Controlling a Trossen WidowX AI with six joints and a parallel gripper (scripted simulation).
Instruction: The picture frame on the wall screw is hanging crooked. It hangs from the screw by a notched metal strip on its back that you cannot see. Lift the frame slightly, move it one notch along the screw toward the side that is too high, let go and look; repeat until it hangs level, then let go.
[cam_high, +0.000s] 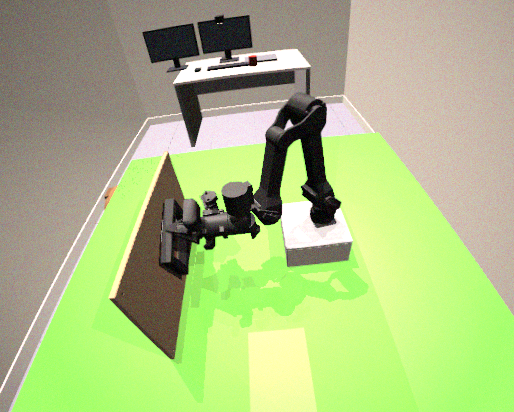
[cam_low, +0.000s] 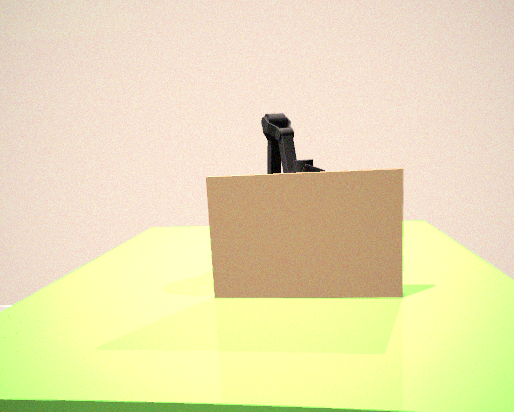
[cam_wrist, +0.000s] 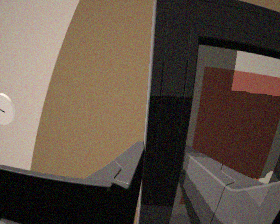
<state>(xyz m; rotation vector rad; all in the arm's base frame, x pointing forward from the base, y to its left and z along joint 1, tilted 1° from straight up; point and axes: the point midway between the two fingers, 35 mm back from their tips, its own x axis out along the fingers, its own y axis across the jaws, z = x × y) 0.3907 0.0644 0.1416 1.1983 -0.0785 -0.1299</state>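
My gripper tip is now 2 cm to the left of the picture frame and 5 cm above it. Also, from my gripper tip: tan wall board (2 cm ahead, 1 cm to the right, 7 cm below).
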